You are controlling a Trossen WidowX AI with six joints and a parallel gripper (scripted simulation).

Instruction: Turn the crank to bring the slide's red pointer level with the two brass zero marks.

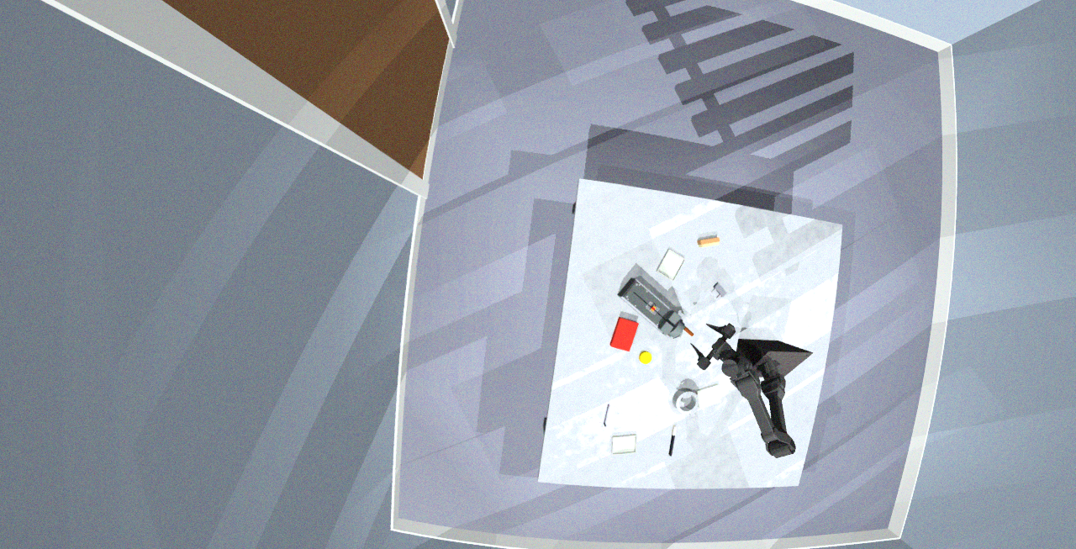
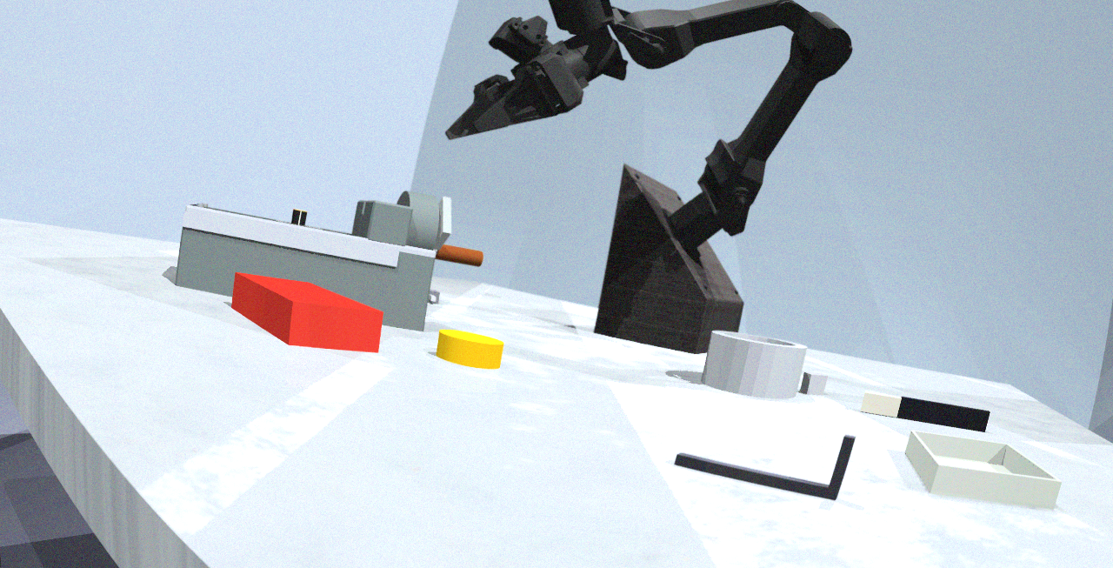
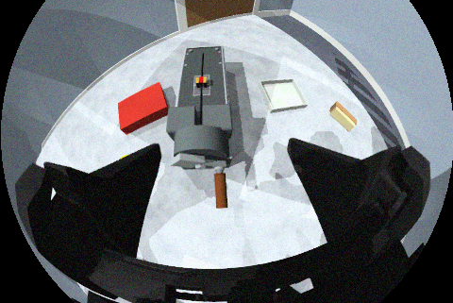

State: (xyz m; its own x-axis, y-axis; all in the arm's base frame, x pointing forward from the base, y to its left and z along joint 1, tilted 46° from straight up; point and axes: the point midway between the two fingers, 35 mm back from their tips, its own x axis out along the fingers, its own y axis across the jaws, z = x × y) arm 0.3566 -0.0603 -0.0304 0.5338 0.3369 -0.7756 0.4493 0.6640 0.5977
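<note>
My gripper tip is 160 mm short of the red pointer, 50 mm to the left of it and 120 mm above it. Round my gripper tip: yellow disc: 110 mm ahead, 160 mm to the left, 190 mm below; then brown handle: 20 mm behind, 10 mm to the left, 120 mm below; then black L-shaped bar: 200 mm ahead, 460 mm to the left, 190 mm below.
</note>
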